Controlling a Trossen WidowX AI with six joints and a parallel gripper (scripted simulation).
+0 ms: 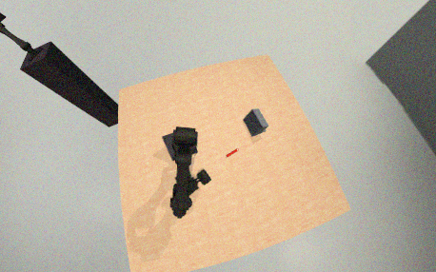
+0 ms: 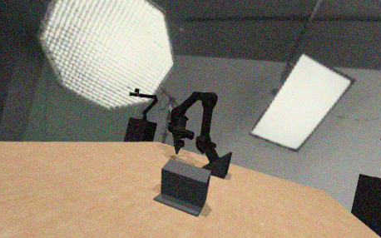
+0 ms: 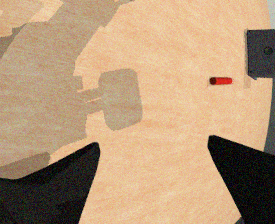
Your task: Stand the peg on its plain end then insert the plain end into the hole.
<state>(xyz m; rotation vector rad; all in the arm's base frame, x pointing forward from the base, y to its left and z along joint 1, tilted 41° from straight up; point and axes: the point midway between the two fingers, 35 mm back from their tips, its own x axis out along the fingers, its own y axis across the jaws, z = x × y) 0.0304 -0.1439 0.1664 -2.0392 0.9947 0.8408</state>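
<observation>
Right now my gripper tip is 23 cm short of the red peg, 9 cm to the right of it and 6 cm above it. Round my gripper tip: sloped panel: 41 cm ahead, 20 cm to the left, 2 cm below.
</observation>
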